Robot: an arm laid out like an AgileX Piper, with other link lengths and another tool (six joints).
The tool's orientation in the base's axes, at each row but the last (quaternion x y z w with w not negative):
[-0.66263 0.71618 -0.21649 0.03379]
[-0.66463 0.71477 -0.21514 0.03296]
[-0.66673 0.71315 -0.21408 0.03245]
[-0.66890 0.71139 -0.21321 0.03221]
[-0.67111 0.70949 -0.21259 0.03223]
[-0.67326 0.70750 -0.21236 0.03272]
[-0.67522 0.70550 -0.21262 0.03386]
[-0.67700 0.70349 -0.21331 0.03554]
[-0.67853 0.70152 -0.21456 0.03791]
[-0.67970 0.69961 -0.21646 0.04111]
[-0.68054 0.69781 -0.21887 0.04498]
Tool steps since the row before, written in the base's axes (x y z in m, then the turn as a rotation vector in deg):
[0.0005 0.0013 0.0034 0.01 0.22 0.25]
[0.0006 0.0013 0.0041 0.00 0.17 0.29]
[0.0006 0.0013 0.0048 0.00 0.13 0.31]
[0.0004 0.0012 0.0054 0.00 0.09 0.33]
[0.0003 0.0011 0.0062 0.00 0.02 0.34]
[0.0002 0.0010 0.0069 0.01 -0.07 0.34]
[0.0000 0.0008 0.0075 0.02 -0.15 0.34]
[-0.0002 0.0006 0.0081 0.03 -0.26 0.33]
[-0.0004 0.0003 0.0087 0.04 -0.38 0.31]
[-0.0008 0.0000 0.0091 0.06 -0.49 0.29]
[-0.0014 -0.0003 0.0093 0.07 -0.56 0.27]
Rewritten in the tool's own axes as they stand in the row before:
[-0.0005 -0.0016 -0.0033 -0.15 -0.09 -0.28]
[-0.0003 -0.0020 -0.0039 -0.09 -0.10 -0.31]
[-0.0002 -0.0022 -0.0045 -0.05 -0.11 -0.32]
[0.0001 -0.0022 -0.0051 -0.01 -0.11 -0.32]
[0.0004 -0.0024 -0.0058 0.06 -0.12 -0.31]
[0.0007 -0.0026 -0.0065 0.15 -0.13 -0.29]
[0.0010 -0.0026 -0.0070 0.22 -0.14 -0.26]
[0.0014 -0.0026 -0.0076 0.33 -0.14 -0.22]
[0.0018 -0.0027 -0.0081 0.44 -0.14 -0.17]
[0.0022 -0.0025 -0.0085 0.54 -0.15 -0.12]
[0.0026 -0.0021 -0.0088 0.60 -0.15 -0.08]

